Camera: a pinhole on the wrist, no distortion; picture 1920 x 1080 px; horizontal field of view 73.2 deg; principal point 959.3 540.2 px. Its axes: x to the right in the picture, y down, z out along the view. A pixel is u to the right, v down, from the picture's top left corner.
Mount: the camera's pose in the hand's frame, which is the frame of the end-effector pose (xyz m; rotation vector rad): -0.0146 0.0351 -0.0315 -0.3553 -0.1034 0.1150
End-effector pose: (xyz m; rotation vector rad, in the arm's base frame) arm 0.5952 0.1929 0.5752 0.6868 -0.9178 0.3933
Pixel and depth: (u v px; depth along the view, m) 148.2 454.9 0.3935
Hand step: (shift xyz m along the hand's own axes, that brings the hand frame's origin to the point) -0.3038 0.1128 0.3246
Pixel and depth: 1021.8 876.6 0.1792
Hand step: -0.0321 0.1407 0.1199
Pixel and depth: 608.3 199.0 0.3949
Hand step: -0.1586 0.0586 0.3648
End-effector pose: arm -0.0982 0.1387 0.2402 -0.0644 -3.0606 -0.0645
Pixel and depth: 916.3 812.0 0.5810
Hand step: -0.1155 0.3442 0.4656
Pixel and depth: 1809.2 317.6 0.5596
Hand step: 0.2903 0.1839 0.5539
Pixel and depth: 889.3 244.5 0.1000
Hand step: -0.0299 0.0472 0.0694
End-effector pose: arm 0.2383 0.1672 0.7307 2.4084 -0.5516 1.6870
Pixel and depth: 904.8 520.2 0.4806
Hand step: -0.0921 0.1892 0.4176
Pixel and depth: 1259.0 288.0 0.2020
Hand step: 0.0109 0.0733 0.1745
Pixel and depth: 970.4 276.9 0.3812
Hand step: -0.0502 0.0931 0.3515
